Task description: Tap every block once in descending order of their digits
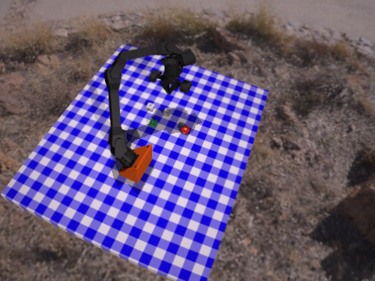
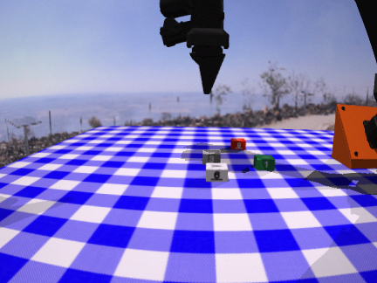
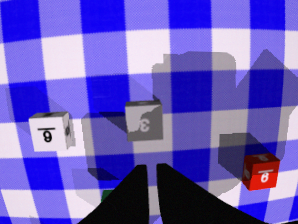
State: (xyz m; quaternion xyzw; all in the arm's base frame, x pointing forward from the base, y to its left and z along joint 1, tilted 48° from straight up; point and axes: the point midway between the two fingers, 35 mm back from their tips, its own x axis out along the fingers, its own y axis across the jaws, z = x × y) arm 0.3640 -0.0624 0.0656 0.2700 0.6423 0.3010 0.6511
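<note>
Right now the grey block marked 3 is 1 cm behind my gripper tip and 11 cm below it. From my gripper tip the other things lie so: red block: 7 cm behind, 12 cm to the right, 11 cm below; white block marked 6: 2 cm behind, 9 cm to the left, 11 cm below; green block marked 1: 10 cm behind, 3 cm to the left, 11 cm below.
</note>
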